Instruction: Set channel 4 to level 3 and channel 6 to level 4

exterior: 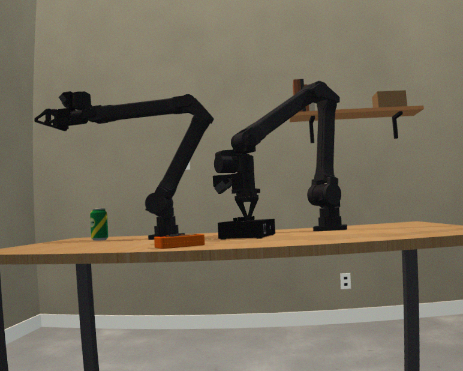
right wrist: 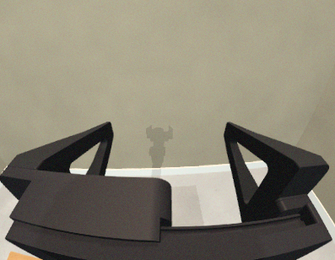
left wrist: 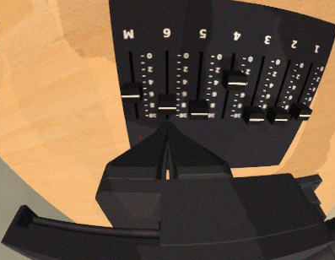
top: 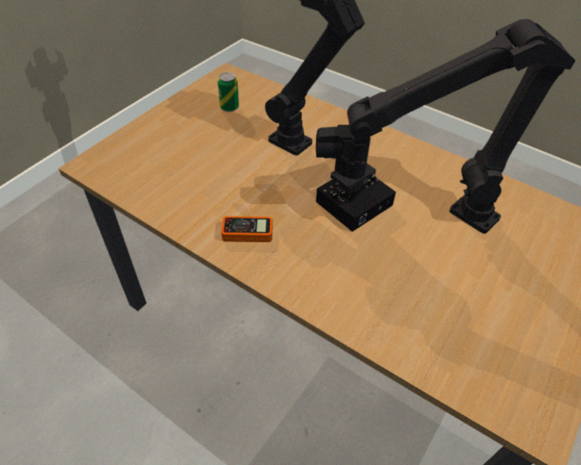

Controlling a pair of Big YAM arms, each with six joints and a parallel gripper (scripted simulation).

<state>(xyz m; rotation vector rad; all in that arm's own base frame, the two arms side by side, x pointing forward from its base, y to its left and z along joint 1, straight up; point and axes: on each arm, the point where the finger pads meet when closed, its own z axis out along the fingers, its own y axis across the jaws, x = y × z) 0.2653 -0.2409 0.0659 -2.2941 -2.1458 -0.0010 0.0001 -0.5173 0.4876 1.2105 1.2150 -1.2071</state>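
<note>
My left gripper is now 20 mm to the left of the channel 6 fader cap and 10 mm past it. The rest, counted from my left hand: M fader cap 40 mm to the right, 10 mm ahead; then channel 4 fader cap 60 mm behind, 30 mm to the right; then channel 5 fader cap 30 mm behind, 10 mm to the right.
</note>
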